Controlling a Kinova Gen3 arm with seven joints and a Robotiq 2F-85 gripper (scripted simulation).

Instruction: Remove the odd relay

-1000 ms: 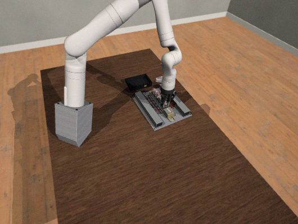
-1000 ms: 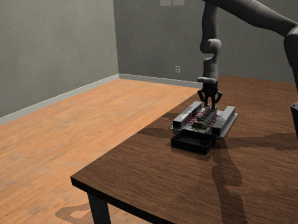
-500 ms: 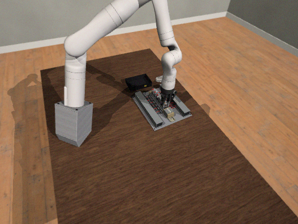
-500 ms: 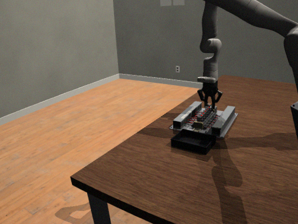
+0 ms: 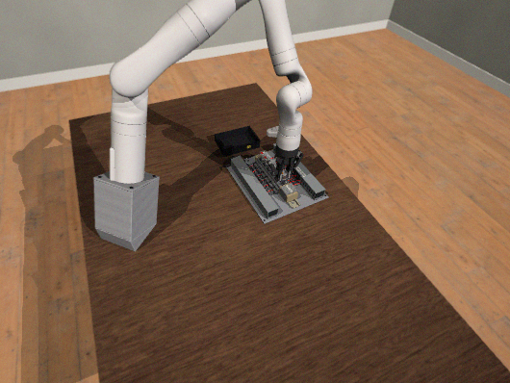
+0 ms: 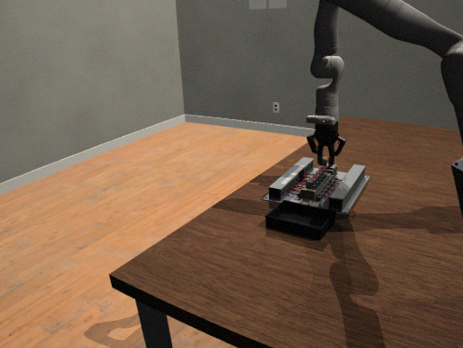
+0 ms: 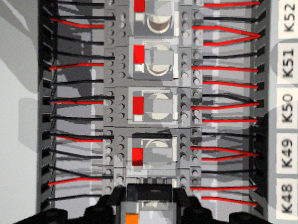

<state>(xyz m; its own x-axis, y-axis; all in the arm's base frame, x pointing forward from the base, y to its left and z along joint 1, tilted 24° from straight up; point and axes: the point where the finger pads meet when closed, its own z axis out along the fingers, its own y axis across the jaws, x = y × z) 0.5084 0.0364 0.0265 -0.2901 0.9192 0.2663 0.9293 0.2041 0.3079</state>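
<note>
My hand is 29 cm to the right of the black parts tray, 12 cm past it and 6 cm above it. Also, from my hand: relay: 6 cm to the left, 3 cm below, 1 cm behind; relay panel: 5 cm to the left, 5 cm below, 1 cm behind.
</note>
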